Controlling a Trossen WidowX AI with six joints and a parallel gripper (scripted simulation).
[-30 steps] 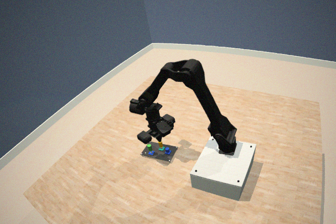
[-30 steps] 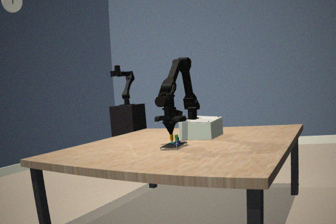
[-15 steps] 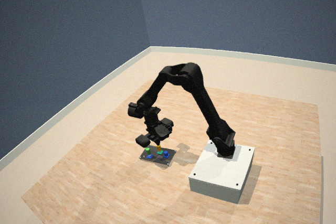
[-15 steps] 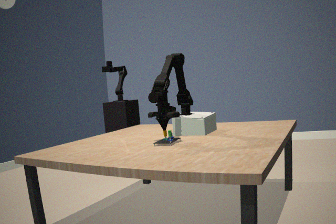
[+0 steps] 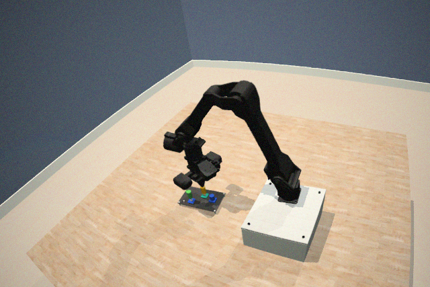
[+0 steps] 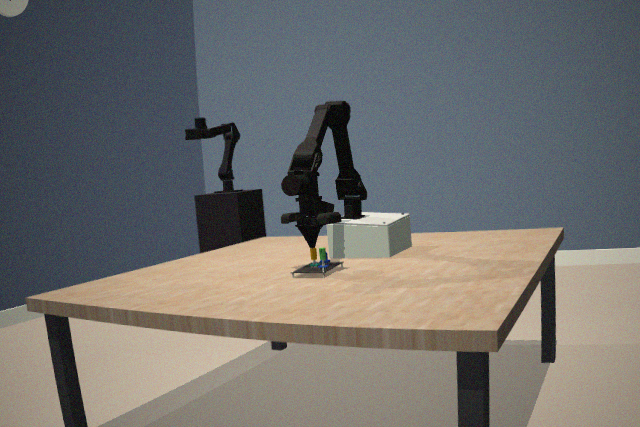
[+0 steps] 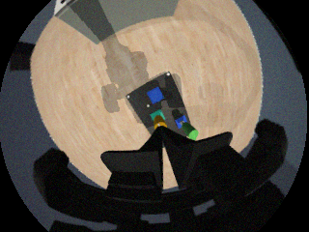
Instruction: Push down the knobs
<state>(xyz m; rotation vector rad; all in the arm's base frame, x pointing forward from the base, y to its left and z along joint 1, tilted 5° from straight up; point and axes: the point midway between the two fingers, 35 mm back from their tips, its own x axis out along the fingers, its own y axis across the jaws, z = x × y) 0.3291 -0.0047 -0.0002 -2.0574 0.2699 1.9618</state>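
Now: the orange knob 10 mm below my gripper tip. The rest, counted from my gripper tip: green knob: 30 mm ahead, 40 mm to the left, 10 mm below.
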